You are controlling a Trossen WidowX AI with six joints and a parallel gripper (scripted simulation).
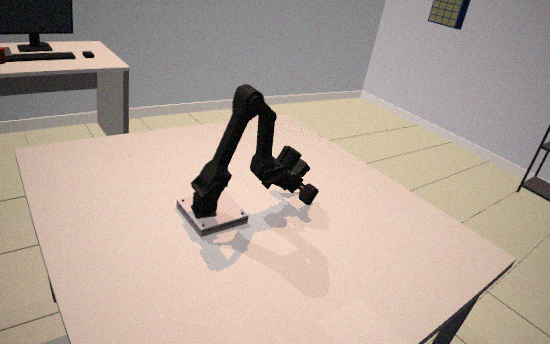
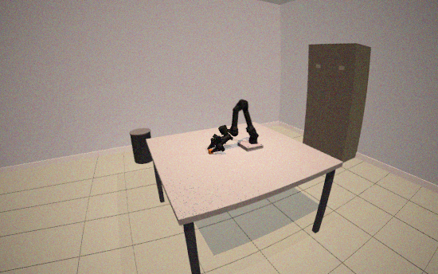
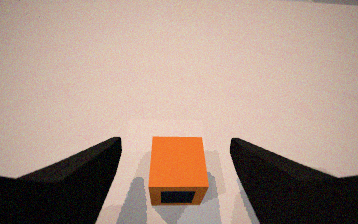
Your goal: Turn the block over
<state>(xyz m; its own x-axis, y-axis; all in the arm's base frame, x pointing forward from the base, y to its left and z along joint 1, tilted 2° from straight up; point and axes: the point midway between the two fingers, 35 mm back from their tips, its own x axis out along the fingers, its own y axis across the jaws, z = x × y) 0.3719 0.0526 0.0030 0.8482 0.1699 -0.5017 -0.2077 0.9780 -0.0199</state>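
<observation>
My gripper tip is 20 mm past the orange block and 10 mm above it.
</observation>
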